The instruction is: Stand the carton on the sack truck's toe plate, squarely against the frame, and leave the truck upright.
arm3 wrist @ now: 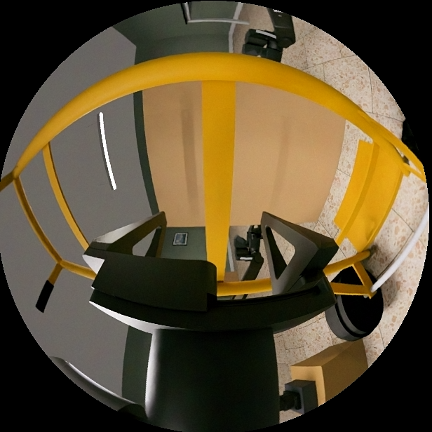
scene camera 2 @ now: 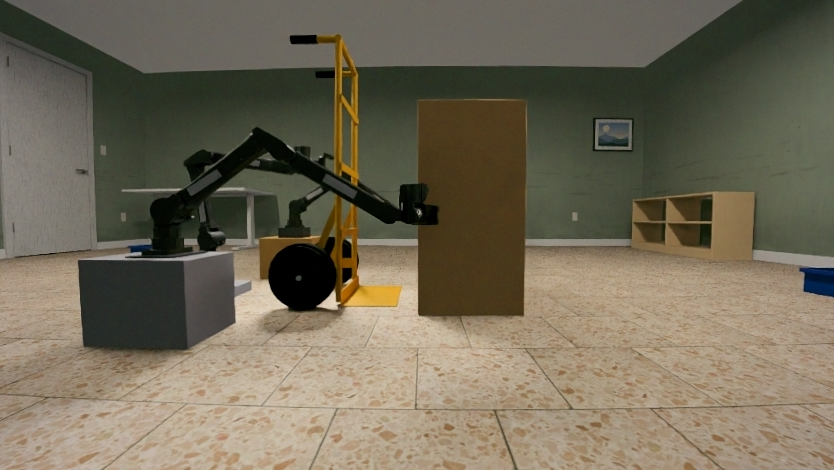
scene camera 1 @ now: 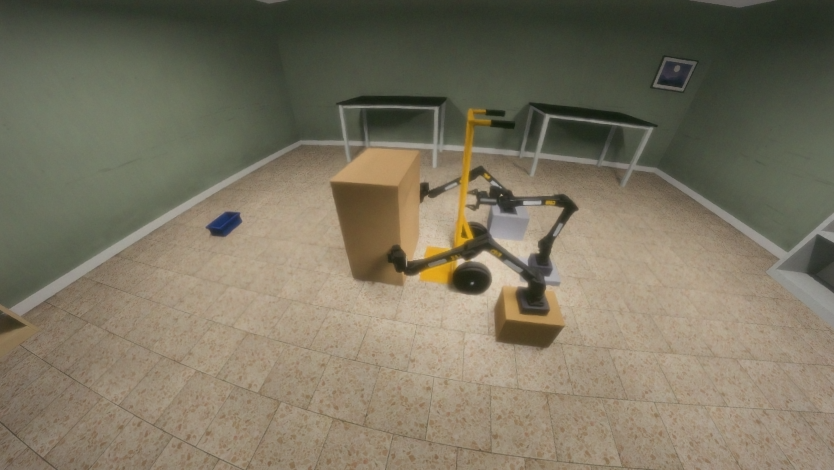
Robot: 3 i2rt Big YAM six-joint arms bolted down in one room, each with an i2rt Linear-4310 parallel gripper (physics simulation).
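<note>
The brown carton [arm3 wrist: 285, 165] [scene camera 1: 370, 227] [scene camera 2: 472, 204] stands upright on the floor, in front of the toe plate [arm3 wrist: 354, 192] [scene camera 1: 434, 265] [scene camera 2: 378, 295] with a gap. The yellow sack truck [arm3 wrist: 218, 150] [scene camera 1: 466, 157] [scene camera 2: 338, 140] stands upright. Arm3's gripper [arm3 wrist: 214, 217] is open, its fingers apart on either side of the truck's middle bar. In scene camera 1 the front arm's gripper [scene camera 1: 398, 259] is at the carton's near side, the back arm's gripper [scene camera 1: 424, 192] at its far side; their fingers are unclear. The middle arm's gripper [scene camera 1: 473, 200] is open behind the frame.
A cardboard-coloured block [scene camera 1: 528, 329] and a grey block [scene camera 1: 508, 224] [scene camera 2: 157, 300] carry arm bases near the truck's wheels [scene camera 1: 471, 277] [scene camera 2: 301, 276]. A blue bin [scene camera 1: 224, 224] lies on the floor left of the carton. Two tables [scene camera 1: 391, 101] [scene camera 1: 589, 113] stand along the back wall.
</note>
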